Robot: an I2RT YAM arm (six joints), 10 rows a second.
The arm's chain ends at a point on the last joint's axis. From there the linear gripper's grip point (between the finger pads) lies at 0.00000 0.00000 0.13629 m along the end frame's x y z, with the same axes.
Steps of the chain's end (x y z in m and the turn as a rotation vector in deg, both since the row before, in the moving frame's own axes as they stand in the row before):
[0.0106, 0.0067, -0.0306, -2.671, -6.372, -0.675]
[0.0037, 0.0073, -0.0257, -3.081, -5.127, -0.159]
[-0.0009, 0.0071, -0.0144, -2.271, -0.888, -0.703]
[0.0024, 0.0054, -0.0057, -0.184, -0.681, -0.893]
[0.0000, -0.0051, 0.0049, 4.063, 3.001, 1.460]
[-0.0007, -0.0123, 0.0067, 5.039, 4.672, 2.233]
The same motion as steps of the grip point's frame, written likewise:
[-0.0045, 0.0131, -0.0316, -2.671, -6.372, -0.675]
[-0.0085, 0.0146, -0.0264, -3.081, -5.127, -0.159]
[-0.0030, 0.0125, -0.0145, -2.271, -0.888, -0.703]
[0.0008, 0.0059, -0.0057, -0.184, -0.681, -0.893]
[0.0073, -0.0147, 0.0044, 4.063, 3.001, 1.460]
[0.0106, -0.0240, 0.0057, 5.039, 4.672, 2.233]

